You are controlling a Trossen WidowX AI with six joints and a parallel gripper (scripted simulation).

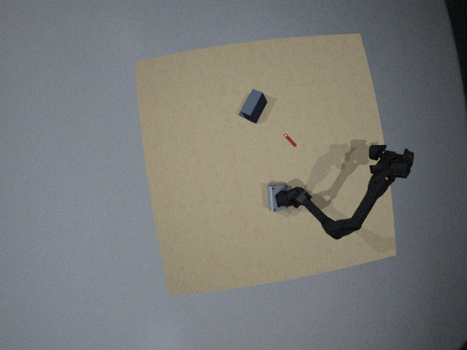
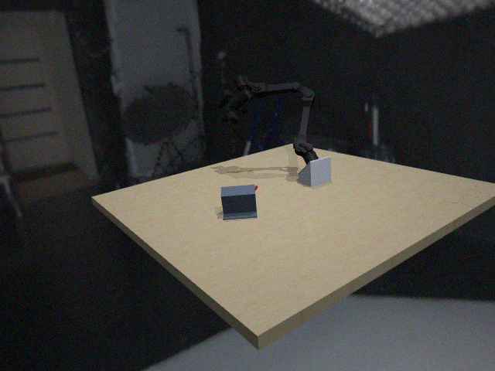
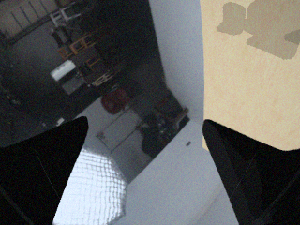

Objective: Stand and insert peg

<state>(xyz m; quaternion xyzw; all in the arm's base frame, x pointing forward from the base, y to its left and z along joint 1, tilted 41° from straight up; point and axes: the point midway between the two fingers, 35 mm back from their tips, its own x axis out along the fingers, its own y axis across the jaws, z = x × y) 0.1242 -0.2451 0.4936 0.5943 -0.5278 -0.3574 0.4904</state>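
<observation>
Now: the red peg 40 cm to the left of my gripper tip, 29 cm below it and 18 cm ahead of it. Also, from my gripper tip: sloped panel (53 cm to the left, 37 cm ahead, 24 cm below).
</observation>
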